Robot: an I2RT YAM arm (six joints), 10 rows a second.
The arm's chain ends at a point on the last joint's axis. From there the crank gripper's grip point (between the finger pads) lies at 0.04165 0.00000 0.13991 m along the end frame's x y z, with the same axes.
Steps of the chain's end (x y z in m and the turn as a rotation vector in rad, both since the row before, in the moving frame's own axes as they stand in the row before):
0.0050, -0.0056, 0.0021, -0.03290, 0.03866, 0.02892
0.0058, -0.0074, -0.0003, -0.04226, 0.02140, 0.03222
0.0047, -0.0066, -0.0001, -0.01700, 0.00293, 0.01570
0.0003, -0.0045, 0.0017, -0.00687, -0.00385, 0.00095
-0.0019, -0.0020, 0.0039, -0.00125, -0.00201, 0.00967
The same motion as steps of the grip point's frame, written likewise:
0.0103, 0.0003, 0.0003, -0.03290, 0.03866, 0.02892
0.0087, -0.0001, -0.0014, -0.04226, 0.02140, 0.03222
0.0051, -0.0036, -0.0002, -0.01700, 0.00293, 0.01570
-0.0002, -0.0035, 0.0019, -0.00687, -0.00385, 0.00095
-0.0022, -0.0014, 0.0040, -0.00125, -0.00201, 0.00967

